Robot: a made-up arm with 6 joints.
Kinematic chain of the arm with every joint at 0, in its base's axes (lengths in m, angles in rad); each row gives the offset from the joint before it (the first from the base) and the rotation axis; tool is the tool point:
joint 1: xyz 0 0 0.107 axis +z
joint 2: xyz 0 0.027 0 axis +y
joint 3: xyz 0 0 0.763 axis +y
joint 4: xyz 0 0 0.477 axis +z
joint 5: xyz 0 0 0 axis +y
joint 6: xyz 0 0 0.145 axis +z
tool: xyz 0 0 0
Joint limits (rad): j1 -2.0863..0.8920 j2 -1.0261..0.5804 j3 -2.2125..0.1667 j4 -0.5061..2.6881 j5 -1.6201..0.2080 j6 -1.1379..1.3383
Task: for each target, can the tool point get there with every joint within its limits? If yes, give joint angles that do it. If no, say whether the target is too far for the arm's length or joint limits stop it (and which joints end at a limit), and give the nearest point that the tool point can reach.
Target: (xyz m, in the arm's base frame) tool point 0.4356 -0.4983 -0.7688
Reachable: no: joint limits stop it (at a limit: joint 1, joint 2, joint 3) | nearest point -0.2967 -0.4604 -0.0723 | short by 1.011 m
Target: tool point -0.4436 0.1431 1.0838
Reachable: yes | joints -0.2137 0.1221 -1.1733 -0.2148 -0.6521 0.8784
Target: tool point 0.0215 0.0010 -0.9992
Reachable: no: joint limits stop it (at a limit: joint 1, joint 2, joint 3) | nearest point 0.2857 0.4516 -0.0979 | short by 1.042 m
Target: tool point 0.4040 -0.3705 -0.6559
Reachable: no: joint limits stop it (at a limit: joint 1, joint 2, joint 3) | nearest point -0.2915 -0.4435 -0.0659 | short by 0.915 m
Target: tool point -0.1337 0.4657 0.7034
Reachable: yes | joints -1.3466 0.1387 -2.0068 1.9314 -0.4080 -0.3880
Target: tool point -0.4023 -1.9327 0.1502
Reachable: no: too far | nearest point -0.6766 -0.9817 0.3313 | short by 1.006 m
